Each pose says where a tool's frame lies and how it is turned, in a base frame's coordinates. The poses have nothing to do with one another.
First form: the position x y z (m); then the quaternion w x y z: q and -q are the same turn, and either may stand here.
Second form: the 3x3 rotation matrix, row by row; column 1 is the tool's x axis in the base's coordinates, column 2 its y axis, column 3 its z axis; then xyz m. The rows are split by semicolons. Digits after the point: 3 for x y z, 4 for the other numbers.
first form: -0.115 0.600 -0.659 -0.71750 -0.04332 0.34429 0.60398
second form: 0.0334 0.8369 -0.5464; -0.8965 0.2667 0.3537; 0.4417 0.4780 0.7592; -0.115 0.600 -0.659
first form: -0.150 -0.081 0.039 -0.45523 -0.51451 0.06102 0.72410
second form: -0.0561 0.5965 -0.8007; -0.7221 -0.5781 -0.3801; -0.6896 0.5568 0.4631; -0.150 -0.081 0.039
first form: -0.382 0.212 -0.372 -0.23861 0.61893 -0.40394 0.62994
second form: -0.1200 -0.1994 0.9725; -0.8006 -0.5598 -0.2135; 0.5870 -0.8043 -0.0925; -0.382 0.212 -0.372
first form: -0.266 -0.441 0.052 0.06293 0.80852 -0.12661 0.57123
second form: 0.3153 -0.2766 0.9078; -0.1328 -0.9600 -0.2464; 0.9396 -0.0429 -0.3395; -0.266 -0.441 0.052
